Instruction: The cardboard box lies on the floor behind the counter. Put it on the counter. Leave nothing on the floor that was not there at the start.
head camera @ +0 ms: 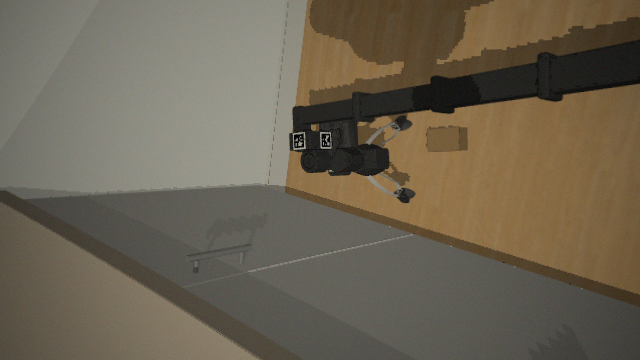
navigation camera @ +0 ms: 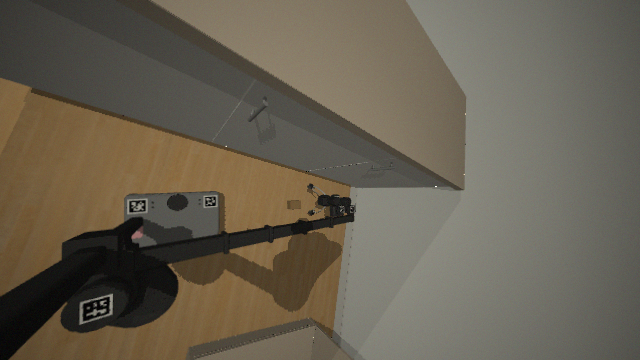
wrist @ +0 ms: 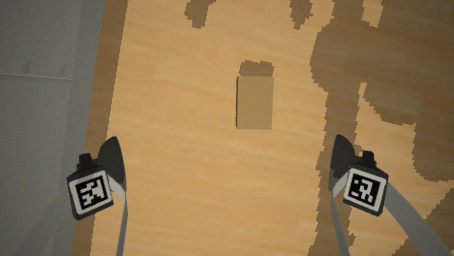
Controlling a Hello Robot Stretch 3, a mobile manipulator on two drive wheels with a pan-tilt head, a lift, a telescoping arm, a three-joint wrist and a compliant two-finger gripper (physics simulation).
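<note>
The cardboard box lies on the wooden floor, a small tan block. In the wrist view it is above the middle, beyond the fingertips and between their lines. My gripper is open, with nothing between its fingers. In the head view it hangs to the left of the box, its fingers pointing toward it, apart from it. The counter has a beige top and grey fronts; it runs alongside the gripper and the box.
The extended arm runs beside the box. A pale wall stands past the gripper's wrist. Bar handles stick out from the counter front. My base is at the left, and a beige unit stands at the bottom of the navigation view.
</note>
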